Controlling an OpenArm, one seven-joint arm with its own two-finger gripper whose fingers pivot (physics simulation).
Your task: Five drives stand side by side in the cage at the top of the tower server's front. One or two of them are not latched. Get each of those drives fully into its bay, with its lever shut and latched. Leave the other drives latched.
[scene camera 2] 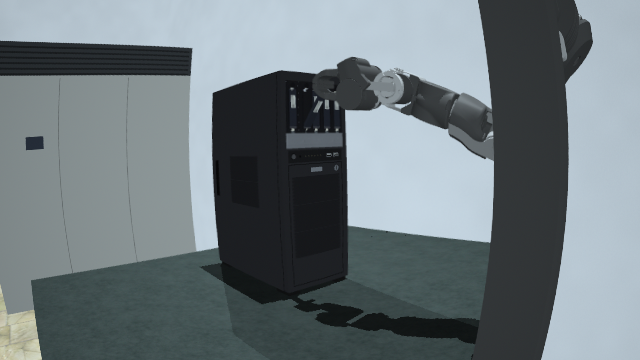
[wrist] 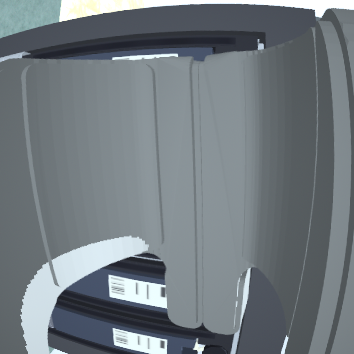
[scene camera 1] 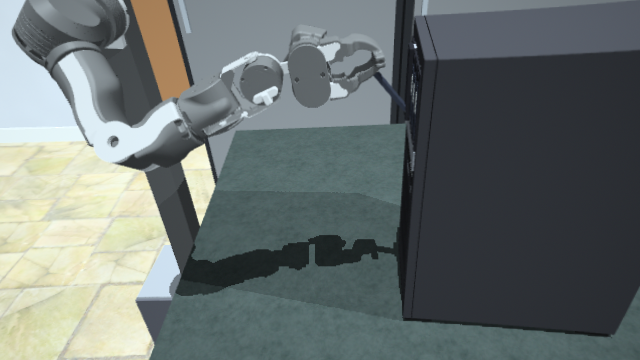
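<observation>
The black tower server [scene camera 1: 510,190] [scene camera 2: 247,225] stands upright, with the drive cage at the top of its front. A long dark-blue lever [scene camera 1: 391,91] [scene camera 2: 317,106] slants outward and up from the cage; it appears to belong to the second drive from the left in scene camera 2. The leftmost drive [scene camera 2: 293,112] has its lever upright and flat. Two drives at the right show partly behind my gripper. My gripper [scene camera 1: 381,65] [wrist: 217,198] is shut and empty, its tips at the raised end of the lever; contact is unclear. Labelled drives [wrist: 137,291] [wrist: 140,341] show below the fingers in the wrist view.
The tower stands on a green table top [scene camera 1: 300,160] [scene camera 2: 150,310]. A light grey strip [scene camera 2: 314,141] crosses the front below the cage. A dark upright post [scene camera 2: 525,200] stands at the right in scene camera 2. A grey cabinet [scene camera 2: 95,165] stands at the left.
</observation>
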